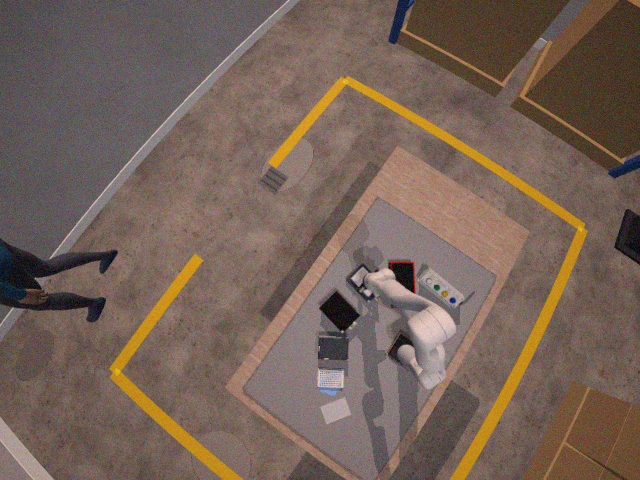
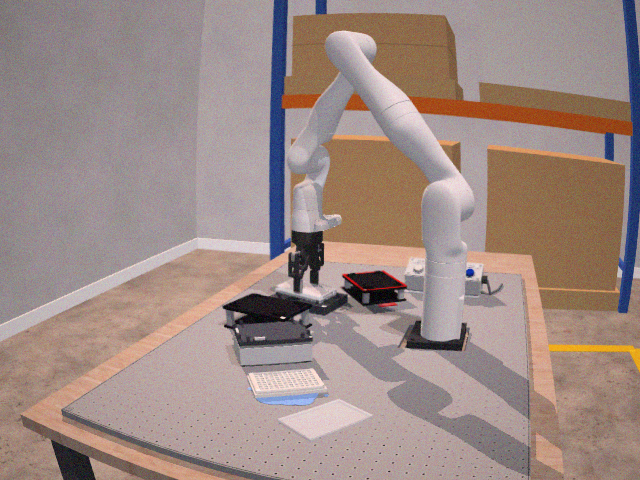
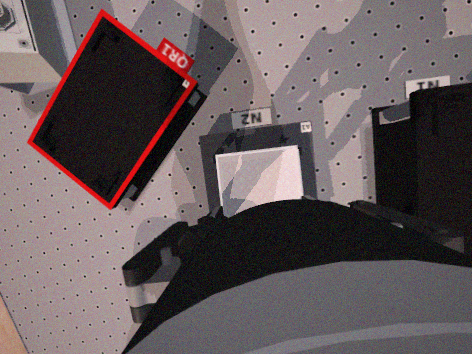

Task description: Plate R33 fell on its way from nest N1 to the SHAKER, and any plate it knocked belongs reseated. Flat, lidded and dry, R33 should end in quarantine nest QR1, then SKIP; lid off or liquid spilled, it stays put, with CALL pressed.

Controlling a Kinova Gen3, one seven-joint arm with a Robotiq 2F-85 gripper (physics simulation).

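Frame: origin at the arm's base, x ahead, y left, z up, level; metres.
Seen in the pictures: gripper, fingertip midpoint: (image 2: 306, 289); arm's base, origin of the base link: (image 1: 406, 354) (image 2: 440, 333).
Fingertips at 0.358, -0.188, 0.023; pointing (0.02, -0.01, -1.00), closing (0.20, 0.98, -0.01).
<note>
Pixels of each thing's top centre, then the offset from my fingertips to it, as dx, dy, dz. "*": a spot on its surface instead.
- Plate R33, middle of its top: (image 2: 285, 379) (image 1: 330, 378) -0.108, +0.486, -0.024
- blue puddle, middle of its top: (image 2: 289, 392) (image 1: 330, 383) -0.123, +0.511, -0.037
- white lidded plate, middle of its top: (image 3: 263, 215) (image 2: 305, 285) (image 1: 365, 281) +0.002, +0.000, +0.010
- nest N2, middle of its top: (image 3: 262, 205) (image 2: 307, 292) (image 1: 366, 282) -0.003, +0.002, -0.007
- red-rimmed nest QR1, middle of its top: (image 3: 100, 112) (image 2: 374, 278) (image 1: 403, 278) -0.147, -0.118, +0.008
- black raised nest, middle of its top: (image 2: 266, 302) (image 1: 339, 312) +0.032, +0.194, +0.020
- grey shaker box, surface spot: (image 2: 272, 344) * -0.055, +0.402, +0.008
- button box, middle of its top: (image 2: 446, 261) (image 1: 445, 287) -0.338, -0.185, +0.046
Plate R33 (image 1: 330, 379) (image 2: 286, 381), a white well plate with no lid on it, lies flat near the table's front on a blue puddle (image 1: 330, 391) (image 2: 285, 400). Its clear lid (image 1: 335, 410) (image 2: 324, 418) lies flat by itself, closer to the front edge. My gripper (image 1: 366, 286) (image 2: 305, 286) is far from these. It points straight down and is shut on a white lidded plate (image 1: 358, 274) (image 2: 309, 291) (image 3: 259, 177) that rests in nest N2 (image 2: 332, 303) (image 3: 256, 135). The red-rimmed nest QR1 (image 1: 403, 275) (image 2: 374, 281) (image 3: 112, 105) stands empty beside N2.
A black raised nest (image 1: 338, 310) (image 2: 266, 305) (image 3: 392, 158) stands above the grey shaker box (image 1: 332, 349) (image 2: 272, 345). A button box (image 1: 440, 287) (image 2: 415, 273) sits at the back behind the arm's base (image 2: 436, 340). Cardboard boxes stand beyond the table.
</note>
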